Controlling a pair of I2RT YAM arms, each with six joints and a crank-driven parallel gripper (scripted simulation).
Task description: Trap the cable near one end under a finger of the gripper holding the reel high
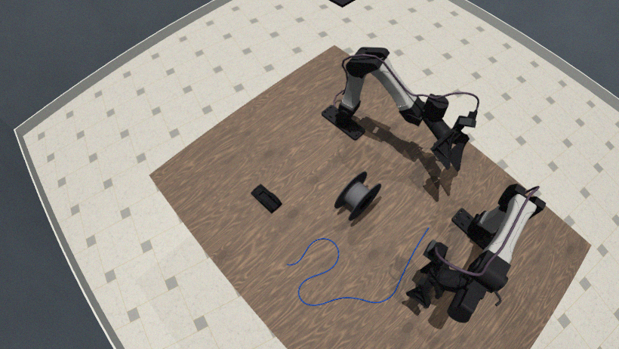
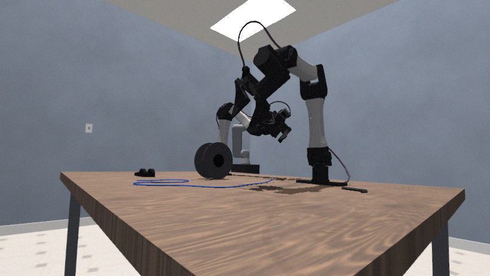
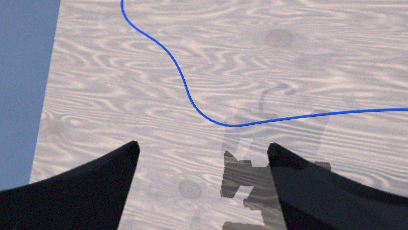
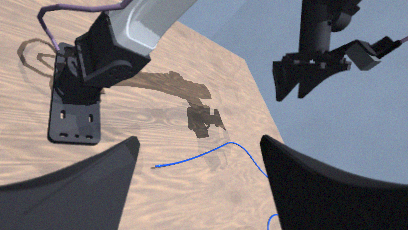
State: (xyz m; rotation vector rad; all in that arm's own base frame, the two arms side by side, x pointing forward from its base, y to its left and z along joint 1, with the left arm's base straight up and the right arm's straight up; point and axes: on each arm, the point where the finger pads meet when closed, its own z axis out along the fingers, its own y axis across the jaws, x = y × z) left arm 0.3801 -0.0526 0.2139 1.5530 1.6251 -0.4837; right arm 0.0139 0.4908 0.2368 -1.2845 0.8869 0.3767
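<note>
Now: the reel 240 mm ahead of my right hand, 190 mm to the right of it and 150 mm below it. From my right hand the other things lie so: black bracket-like object (460 mm ahead, 450 mm to the right, 220 mm below); hex key (410 mm to the left, 230 mm below, 140 mm ahead).
My left gripper is now 130 mm past the reel, 330 mm to the left of it and 130 mm above it. Also, from my left hand: black bracket-like object: 90 mm ahead, 590 mm to the right, 200 mm below; hex key: 230 mm behind, 270 mm to the left, 210 mm below.
</note>
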